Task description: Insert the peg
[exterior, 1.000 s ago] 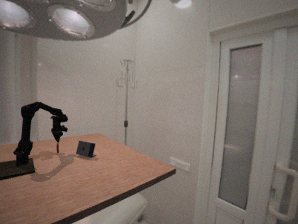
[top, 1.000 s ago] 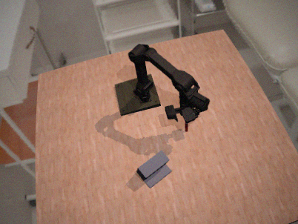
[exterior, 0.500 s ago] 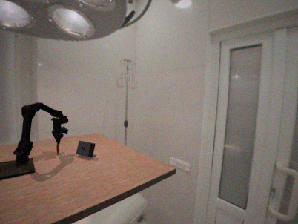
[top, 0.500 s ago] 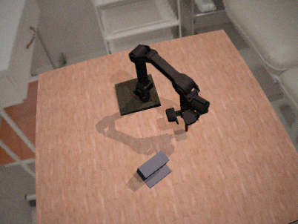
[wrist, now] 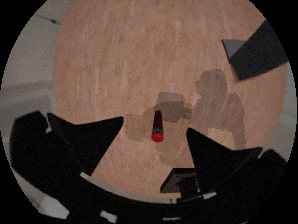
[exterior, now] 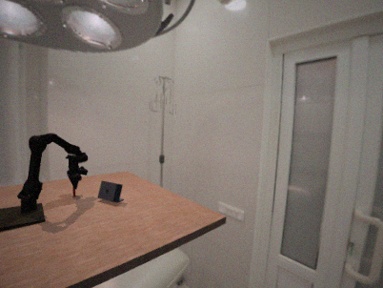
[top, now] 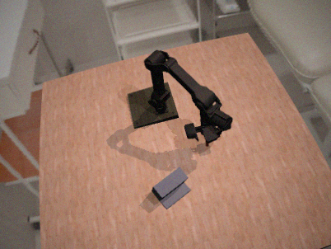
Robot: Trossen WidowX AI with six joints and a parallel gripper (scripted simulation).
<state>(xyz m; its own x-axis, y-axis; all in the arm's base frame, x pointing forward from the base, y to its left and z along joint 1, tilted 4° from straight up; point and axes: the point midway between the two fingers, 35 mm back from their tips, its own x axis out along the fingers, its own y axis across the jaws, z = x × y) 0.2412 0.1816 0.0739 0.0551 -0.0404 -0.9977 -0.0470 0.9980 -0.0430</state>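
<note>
The red peg lies right at my gripper tip. Round my gripper tip: sloped panel (180 mm ahead, 200 mm to the right).
</note>
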